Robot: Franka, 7 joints.
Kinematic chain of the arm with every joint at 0, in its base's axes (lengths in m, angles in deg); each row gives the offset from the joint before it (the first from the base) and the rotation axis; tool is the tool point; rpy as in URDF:
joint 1: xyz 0 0 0.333 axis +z
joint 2: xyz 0 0 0 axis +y
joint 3: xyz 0 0 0.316 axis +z
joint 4: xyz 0.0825 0 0 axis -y
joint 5: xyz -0.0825 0 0.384 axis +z
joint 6: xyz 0 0 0 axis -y
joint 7: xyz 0.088 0 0 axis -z
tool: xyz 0 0 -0.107 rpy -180 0 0
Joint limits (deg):
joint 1: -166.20..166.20
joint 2: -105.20..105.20
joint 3: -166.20..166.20
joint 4: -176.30..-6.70
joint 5: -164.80..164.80
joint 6: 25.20..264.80
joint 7: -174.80..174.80
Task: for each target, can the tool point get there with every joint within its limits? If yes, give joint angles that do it. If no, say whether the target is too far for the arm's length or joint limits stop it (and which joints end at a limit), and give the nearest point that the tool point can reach.
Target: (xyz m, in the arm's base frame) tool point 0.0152 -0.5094 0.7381
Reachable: yes | joints -17.31 21.99 -85.05 -66.47 -16.85 62.74 147.20
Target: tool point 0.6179 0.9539 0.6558
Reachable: no: too far | nearest point 0.4487 0.6926 0.5674 | short by 0.324 m
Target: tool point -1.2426 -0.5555 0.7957
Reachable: no: too far | nearest point -0.7415 -0.3315 0.6091 | short by 0.580 m
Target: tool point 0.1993 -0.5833 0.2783
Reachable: yes | joints -35.70 54.86 -34.39 -80.22 -50.62 57.13 -31.50
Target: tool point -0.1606 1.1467 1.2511
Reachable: no: too far | nearest point -0.0932 0.6657 0.8660 | short by 0.620 m
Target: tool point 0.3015 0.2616 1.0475
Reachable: yes | joints -42.22 -3.13 84.22 -43.43 133.57 167.91 129.51
